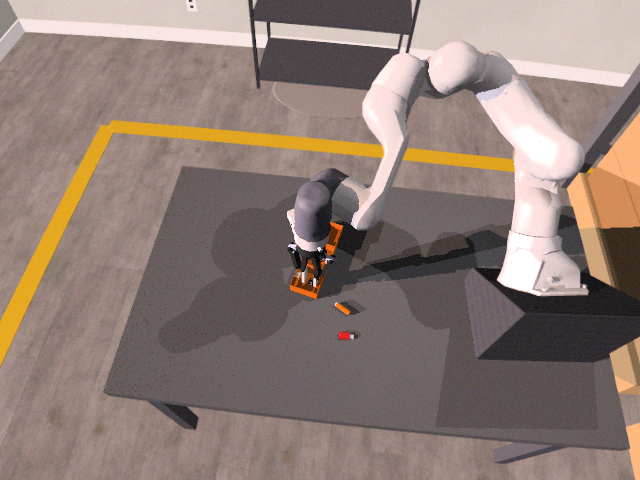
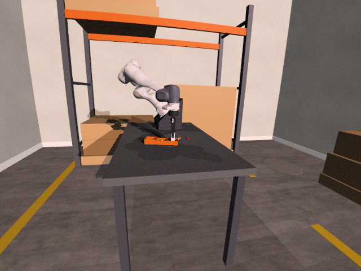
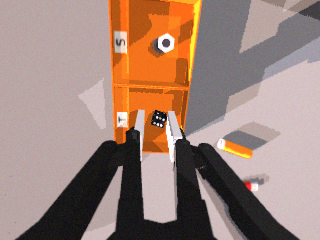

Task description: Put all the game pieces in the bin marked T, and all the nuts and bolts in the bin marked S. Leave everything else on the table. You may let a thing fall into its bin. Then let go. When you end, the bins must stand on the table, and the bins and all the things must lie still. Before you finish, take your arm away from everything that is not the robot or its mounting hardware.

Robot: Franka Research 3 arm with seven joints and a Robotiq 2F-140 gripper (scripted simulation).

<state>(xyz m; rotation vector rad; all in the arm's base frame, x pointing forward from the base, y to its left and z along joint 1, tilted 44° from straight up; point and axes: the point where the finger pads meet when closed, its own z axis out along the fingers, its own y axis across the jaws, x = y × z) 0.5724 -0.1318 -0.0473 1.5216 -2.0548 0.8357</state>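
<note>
My hand is 40 mm above the black die. The rest, counted from my hand: orange bin tray (20 mm behind, 80 mm to the right, 30 mm below); grey nut (30 mm behind, 80 mm to the right, 30 mm below); dark nut (30 mm behind, 80 mm to the right, 40 mm below).
</note>
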